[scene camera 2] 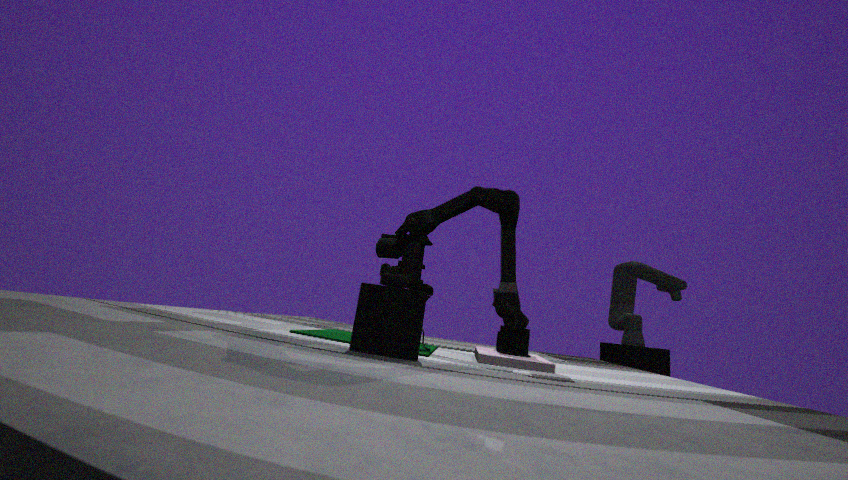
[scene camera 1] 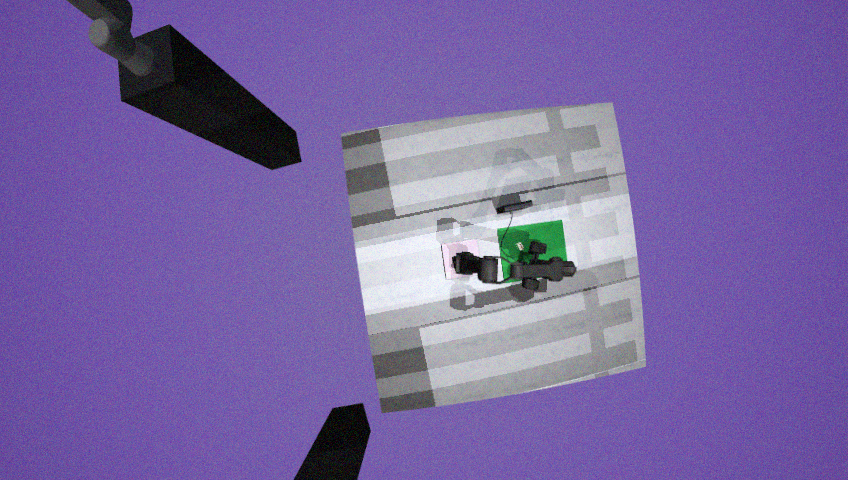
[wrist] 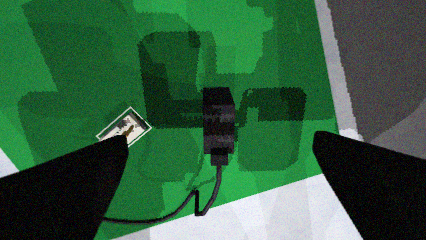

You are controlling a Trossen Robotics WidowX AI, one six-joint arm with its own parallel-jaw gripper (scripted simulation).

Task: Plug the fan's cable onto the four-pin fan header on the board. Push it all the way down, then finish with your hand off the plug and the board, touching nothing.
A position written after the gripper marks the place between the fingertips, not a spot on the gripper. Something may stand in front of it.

The gripper (wrist: 221, 142) is open, with nothing in its grasp. Further things: a black fan (scene camera 2: 388, 322), a black fan plug (wrist: 218, 108) and a green board (scene camera 1: 551, 233).
The green board is seen too in the wrist view (wrist: 74, 74).
